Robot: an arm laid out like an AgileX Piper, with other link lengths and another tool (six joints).
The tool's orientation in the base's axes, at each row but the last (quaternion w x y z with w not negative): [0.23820 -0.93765 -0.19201 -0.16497]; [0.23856 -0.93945 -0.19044 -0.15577]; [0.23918 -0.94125 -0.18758 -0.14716]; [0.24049 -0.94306 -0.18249 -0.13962]
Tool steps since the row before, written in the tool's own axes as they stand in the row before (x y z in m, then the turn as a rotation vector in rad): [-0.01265 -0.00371 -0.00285 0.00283 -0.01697 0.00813]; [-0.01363 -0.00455 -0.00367 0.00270 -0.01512 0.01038]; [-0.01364 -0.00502 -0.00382 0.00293 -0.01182 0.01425]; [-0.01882 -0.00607 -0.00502 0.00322 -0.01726 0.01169]
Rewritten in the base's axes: [-0.01328 -0.00200 -0.00128 -0.00321 0.01874 0.00087]; [-0.01469 -0.00202 -0.00038 -0.00207 0.01834 -0.00178]; [-0.01493 -0.00169 0.00020 0.00026 0.01767 -0.00626]; [-0.02021 -0.00278 0.00008 -0.00217 0.02090 -0.00180]
